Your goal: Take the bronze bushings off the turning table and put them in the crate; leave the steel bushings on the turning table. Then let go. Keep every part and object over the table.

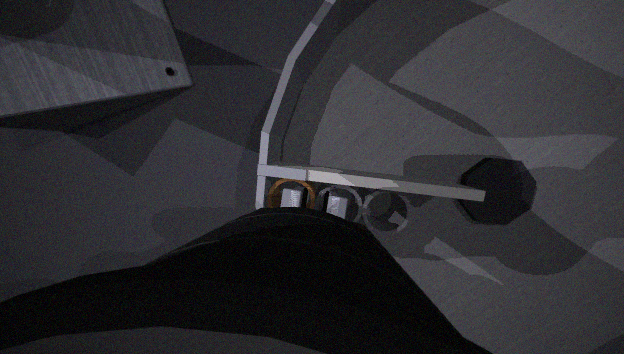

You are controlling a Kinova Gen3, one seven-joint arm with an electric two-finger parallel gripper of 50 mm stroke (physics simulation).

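Note:
A bronze bushing (274, 187) stands in the corner between the turning table's pale curved rim and a straight pale bar. Two steel bushings, a near one (358, 198) and a farther one (367, 220), stand beside it in a row along the bar on the turning table (380, 115). My gripper (315, 199) is partly open, with a gap between its fingers. One finger shows over the bronze bushing and the other over the nearer steel bushing, across their neighbouring walls. I cannot tell the fingertips' exact height. The lower edges of these two bushings are hidden by the dark gripper body. The crate cannot be made out.
The straight bar (370, 184) runs from the curved rim (279, 92) to a dark eight-sided hub (500, 192), close beside the bushings. A brushed-metal block (100, 75) with a small dark hole is at the upper left, outside the rim.

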